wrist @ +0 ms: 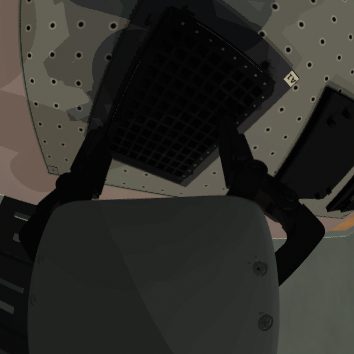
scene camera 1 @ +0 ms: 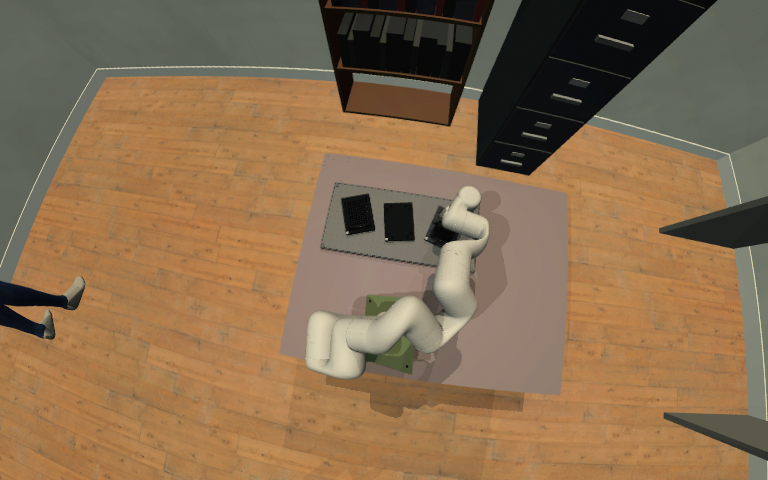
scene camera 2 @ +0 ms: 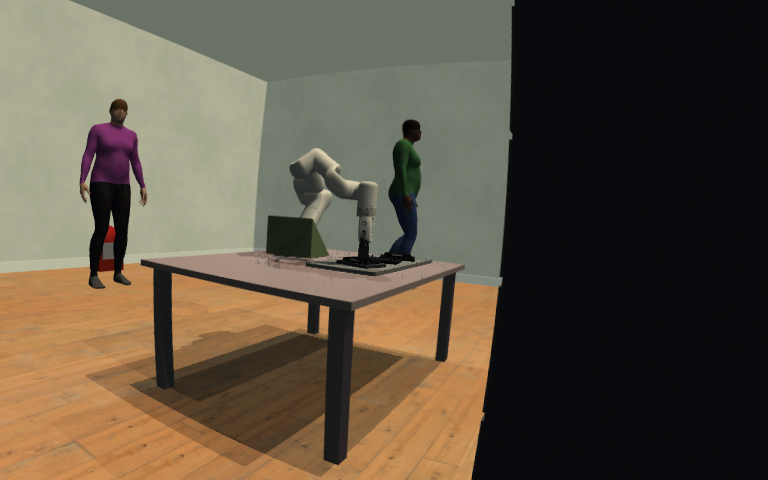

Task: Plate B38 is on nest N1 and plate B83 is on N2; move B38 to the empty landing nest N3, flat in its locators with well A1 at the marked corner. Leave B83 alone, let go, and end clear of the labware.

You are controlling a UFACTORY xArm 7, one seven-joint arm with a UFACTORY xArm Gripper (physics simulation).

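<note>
A black gridded plate sits in the right-hand nest in scene camera 1, partly hidden by the arm. In the wrist view an A1 tag marks that nest's corner. My gripper is open and low, its fingers on either side of this plate with nothing gripped; whether they touch it I cannot tell. The middle nest is empty. Another black gridded plate sits at the left. No plate label is readable, so which is B38 or B83 I cannot tell.
The nests stand on a grey perforated board on a pinkish table. A green block stands near the arm's base. A bookshelf and a dark cabinet stand beyond the table.
</note>
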